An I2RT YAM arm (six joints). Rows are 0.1 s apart.
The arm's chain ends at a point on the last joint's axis. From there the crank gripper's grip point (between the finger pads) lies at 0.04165 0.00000 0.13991 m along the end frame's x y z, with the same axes.
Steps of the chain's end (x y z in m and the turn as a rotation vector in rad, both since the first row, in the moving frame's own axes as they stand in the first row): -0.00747, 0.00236, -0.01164, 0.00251, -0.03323, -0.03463; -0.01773, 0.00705, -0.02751, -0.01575, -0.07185, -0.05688; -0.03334, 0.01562, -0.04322, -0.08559, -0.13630, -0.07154; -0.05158, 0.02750, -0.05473, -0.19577, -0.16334, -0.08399; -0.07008, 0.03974, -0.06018, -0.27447, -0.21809, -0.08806; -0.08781, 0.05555, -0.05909, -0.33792, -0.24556, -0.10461; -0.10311, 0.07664, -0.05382, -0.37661, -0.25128, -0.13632; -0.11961, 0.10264, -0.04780, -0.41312, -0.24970, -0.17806
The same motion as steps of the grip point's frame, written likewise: -0.01217, 0.00065, -0.01034, 0.00251, -0.03323, -0.03463; -0.02788, 0.00719, -0.02488, -0.01575, -0.07185, -0.05688; -0.05238, 0.02549, -0.03925, -0.08559, -0.13630, -0.07154; -0.07371, 0.05272, -0.05219, -0.19577, -0.16334, -0.08399; -0.09940, 0.07628, -0.05930, -0.27447, -0.21809, -0.08806; -0.12014, 0.10063, -0.06047, -0.33792, -0.24556, -0.10461; -0.13512, 0.12621, -0.05676, -0.37661, -0.25128, -0.13632; -0.14991, 0.15597, -0.05230, -0.41312, -0.24970, -0.17806
